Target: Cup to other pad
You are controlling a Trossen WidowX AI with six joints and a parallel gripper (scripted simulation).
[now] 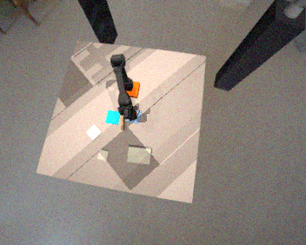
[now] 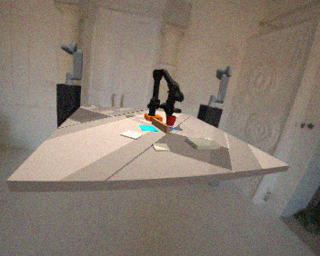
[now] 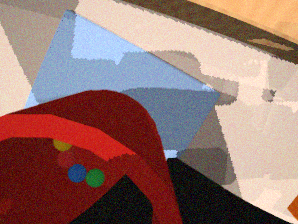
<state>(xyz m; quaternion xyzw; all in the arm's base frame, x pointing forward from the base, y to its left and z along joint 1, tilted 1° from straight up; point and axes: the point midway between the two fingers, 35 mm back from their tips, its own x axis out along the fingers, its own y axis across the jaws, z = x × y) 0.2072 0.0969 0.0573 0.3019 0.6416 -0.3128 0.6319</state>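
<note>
Now: gripper tip 8 cm short of the cyan pad, 15 cm to the left of it and 7 cm above it. The rest, counted from my gripper tip: red cup (2 cm ahead, 2 cm to the left); then wooden bar (5 cm ahead, 6 cm to the right, 5 cm below); then light blue pad (2 cm ahead, 2 cm to the left, 7 cm below).
</note>
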